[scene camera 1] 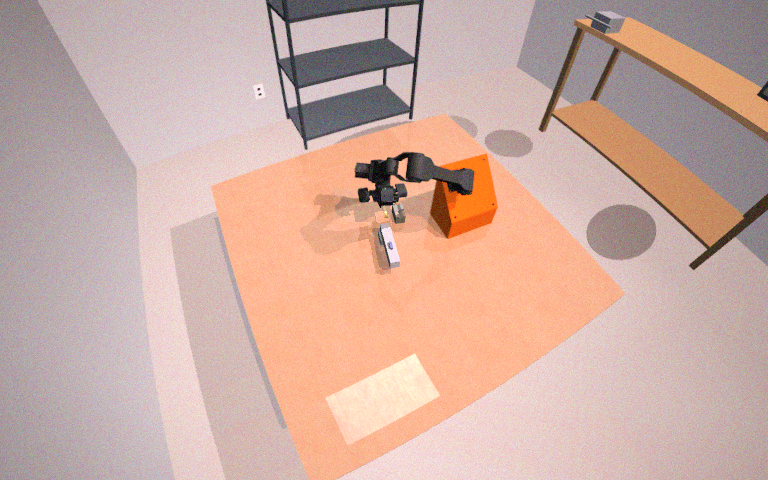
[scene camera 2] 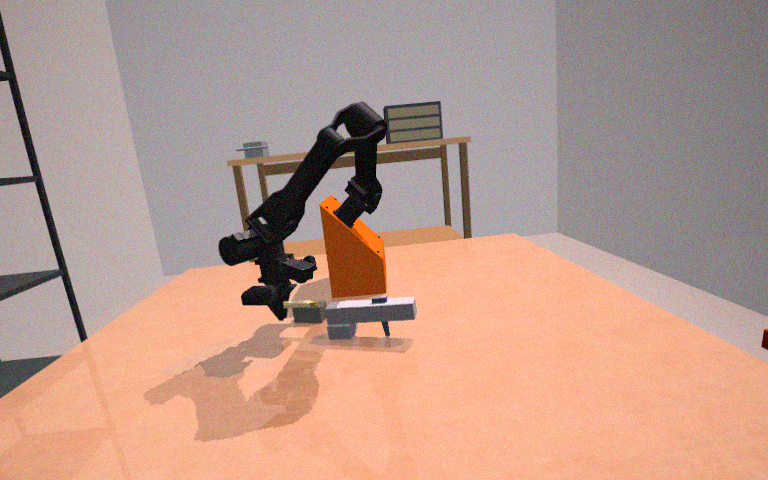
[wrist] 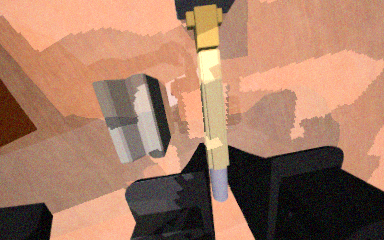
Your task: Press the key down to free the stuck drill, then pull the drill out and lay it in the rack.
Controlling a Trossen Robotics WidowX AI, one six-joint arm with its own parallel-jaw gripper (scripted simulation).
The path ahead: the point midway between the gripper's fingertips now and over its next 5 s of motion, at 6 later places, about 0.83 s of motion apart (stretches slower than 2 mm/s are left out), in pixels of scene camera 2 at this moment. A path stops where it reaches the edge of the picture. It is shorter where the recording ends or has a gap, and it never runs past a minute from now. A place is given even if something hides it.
My gripper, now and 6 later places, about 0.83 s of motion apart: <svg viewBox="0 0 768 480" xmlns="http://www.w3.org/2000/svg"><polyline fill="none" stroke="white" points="282,319 282,317 282,315 282,313 281,312 280,311 285,306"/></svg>
